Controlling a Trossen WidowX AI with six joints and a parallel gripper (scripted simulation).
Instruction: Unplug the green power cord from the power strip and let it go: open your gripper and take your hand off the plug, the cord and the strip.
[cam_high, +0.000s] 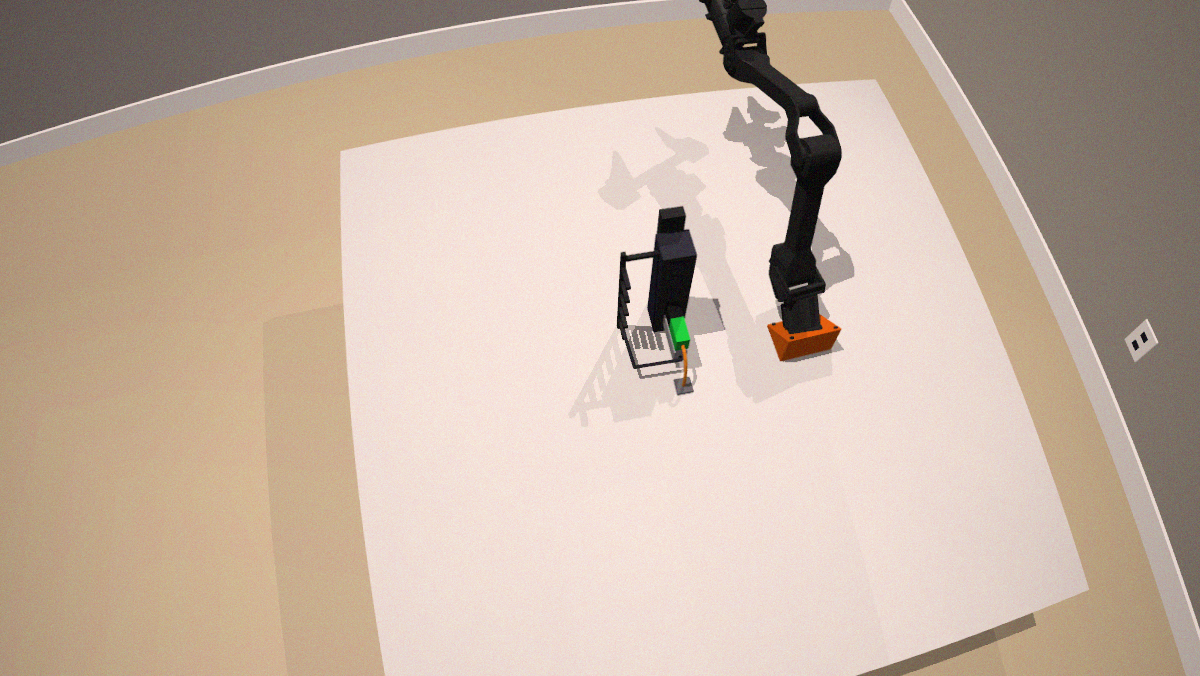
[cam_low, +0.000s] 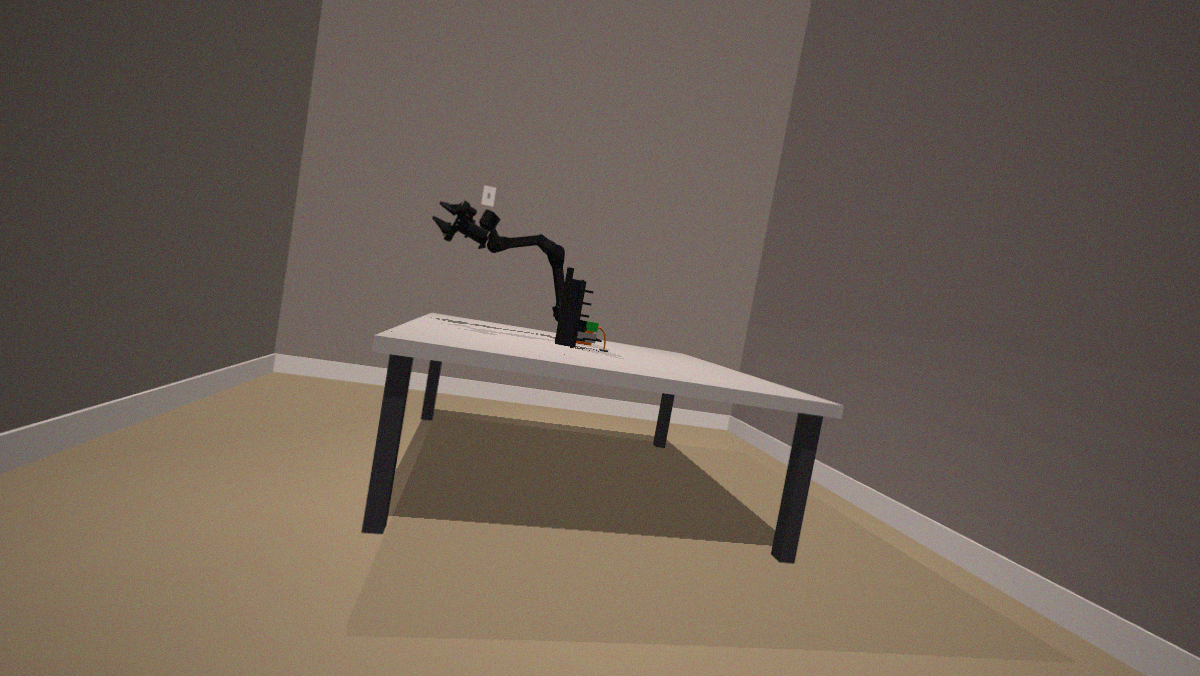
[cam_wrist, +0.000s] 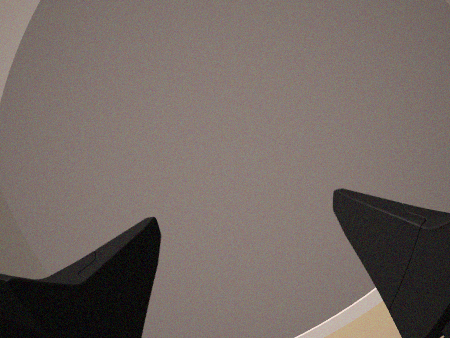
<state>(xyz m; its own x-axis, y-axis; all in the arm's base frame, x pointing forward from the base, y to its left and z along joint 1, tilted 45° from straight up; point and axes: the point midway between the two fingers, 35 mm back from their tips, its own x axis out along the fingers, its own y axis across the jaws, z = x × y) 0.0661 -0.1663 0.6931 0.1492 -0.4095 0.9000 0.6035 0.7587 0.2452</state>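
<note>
Right now my gripper tip is 12 cm short of the green plug, 63 cm to the right of it and 33 cm above it. The rest, counted from my gripper tip: small grey block 10 cm ahead, 72 cm to the left, 42 cm below.
</note>
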